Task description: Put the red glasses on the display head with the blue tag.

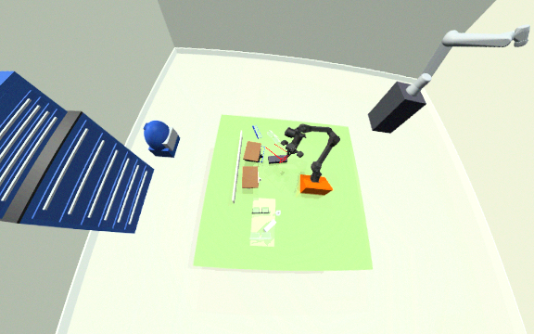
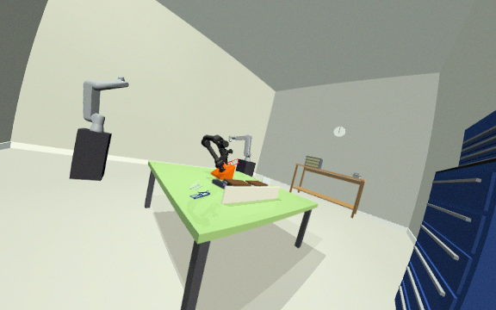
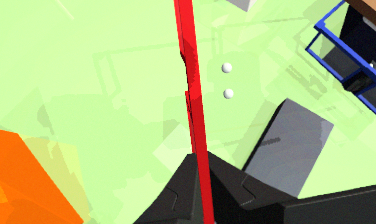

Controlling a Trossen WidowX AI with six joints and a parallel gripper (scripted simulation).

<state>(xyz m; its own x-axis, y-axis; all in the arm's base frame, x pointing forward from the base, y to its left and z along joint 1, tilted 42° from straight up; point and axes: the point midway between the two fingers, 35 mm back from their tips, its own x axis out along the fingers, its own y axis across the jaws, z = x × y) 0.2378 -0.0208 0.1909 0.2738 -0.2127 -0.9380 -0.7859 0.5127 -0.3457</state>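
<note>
The display head is 240 mm ahead of my gripper tip, 150 mm to the left of it and 130 mm below it. The rest, counted from my gripper tip: white peg: 30 mm ahead, 390 mm to the left, 160 mm below; long white panel: 370 mm ahead, 50 mm to the left, 130 mm below; dark case: 50 mm ahead, 60 mm to the right, 160 mm below.
</note>
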